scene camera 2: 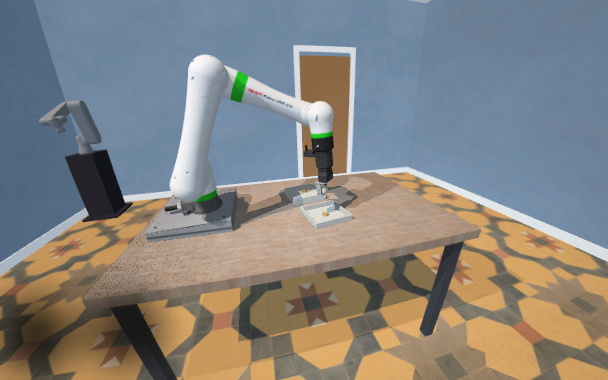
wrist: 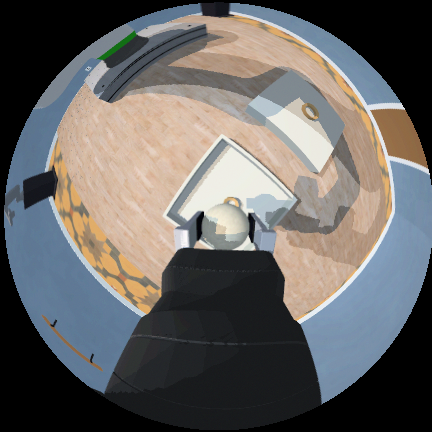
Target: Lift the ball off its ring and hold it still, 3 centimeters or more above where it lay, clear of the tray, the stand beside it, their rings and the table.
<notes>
The pictures show: the gripper, a pale cream ball, a low-walled tray and a stand.
</notes>
